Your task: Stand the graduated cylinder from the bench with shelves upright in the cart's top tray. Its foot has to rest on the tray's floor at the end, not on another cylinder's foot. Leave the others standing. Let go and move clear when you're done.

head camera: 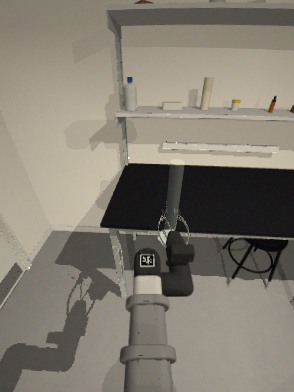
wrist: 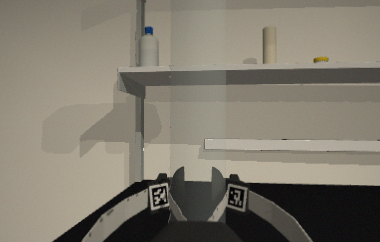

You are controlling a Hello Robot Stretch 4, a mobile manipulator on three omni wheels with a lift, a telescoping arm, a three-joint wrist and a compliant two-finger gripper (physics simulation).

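Places are measured from the robot's base along level axes (x left, y back, z up), in metres.
Pixels of known places: hand, its tool point: (head camera: 170, 211) (wrist: 198, 184).
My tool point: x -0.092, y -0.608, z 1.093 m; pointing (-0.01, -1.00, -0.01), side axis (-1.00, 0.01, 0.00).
For each thing: its top centre in the pictures, then the offset to it from my tool point. Level surfaces: height alone.
- graduated cylinder, centre of its top: (head camera: 177, 161) dx +0.001, dy +0.041, dz +0.223 m
- black-topped bench, height of its surface: dz -0.207 m
- blue-capped bottle, centre of its top: (wrist: 148, 28) (head camera: 129, 77) dx +0.186, dy -0.699, dz +0.428 m
- beige cylinder, centre of its top: (wrist: 269, 28) (head camera: 209, 77) dx -0.286, dy -0.713, dz +0.428 m
- yellow-lidded jar, centre of its top: (wrist: 320, 58) (head camera: 236, 99) dx -0.483, dy -0.711, dz +0.310 m
- small amber bottle, centre of its top: (head camera: 275, 96) dx -0.691, dy -0.652, dz +0.342 m
- black stool, centre of its top: (head camera: 263, 230) dx -0.831, dy -0.418, dz -0.562 m
The graduated cylinder (head camera: 175, 190) (wrist: 198, 110) is tall, clear and greyish, and stands about upright between the fingers. In the wrist view it rises past the top edge, and the wall and shelf show through it. My gripper (head camera: 173, 217) (wrist: 198, 182) is shut on its lower part, at the front edge of the black-topped bench (head camera: 240, 200) (wrist: 320, 210) in the head view. A pale piece, perhaps its foot, shows beside the fingers there; the foot is hard to make out. The cart and its top tray do not show in these views.
A shelf (head camera: 150, 115) (wrist: 185, 76) above the bench bears a blue-capped bottle (head camera: 130, 97) (wrist: 149, 51), a beige cylinder (head camera: 206, 94) (wrist: 269, 46), a yellow-lidded jar (head camera: 235, 106) and a small amber bottle (head camera: 272, 105). A black stool (head camera: 270, 244) stands under the bench at the right.
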